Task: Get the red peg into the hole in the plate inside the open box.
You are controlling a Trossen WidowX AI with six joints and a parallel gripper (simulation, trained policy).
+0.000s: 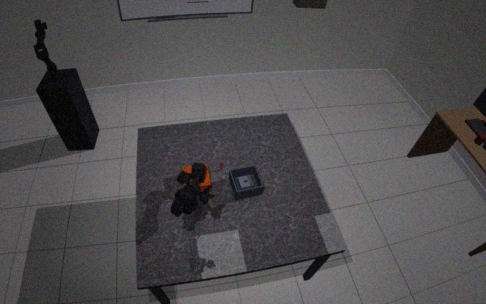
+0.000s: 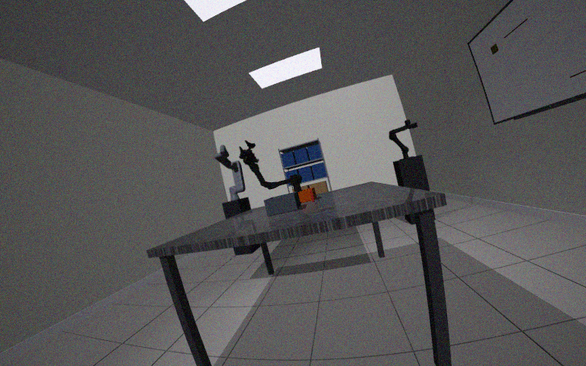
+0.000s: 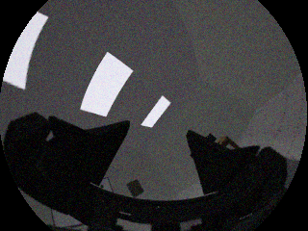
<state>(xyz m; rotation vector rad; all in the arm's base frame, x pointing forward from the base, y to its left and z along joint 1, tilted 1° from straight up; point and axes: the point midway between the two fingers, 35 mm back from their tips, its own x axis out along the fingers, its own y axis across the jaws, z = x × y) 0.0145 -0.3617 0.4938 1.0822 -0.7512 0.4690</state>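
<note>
Right now the red peg is 120 mm ahead of my gripper tip, 510 mm to the left of it and 560 mm below it. The rest, counted from my gripper tip: grey box (280 mm ahead, 350 mm to the left, 570 mm below); light plate (280 mm ahead, 350 mm to the left, 550 mm below).
</note>
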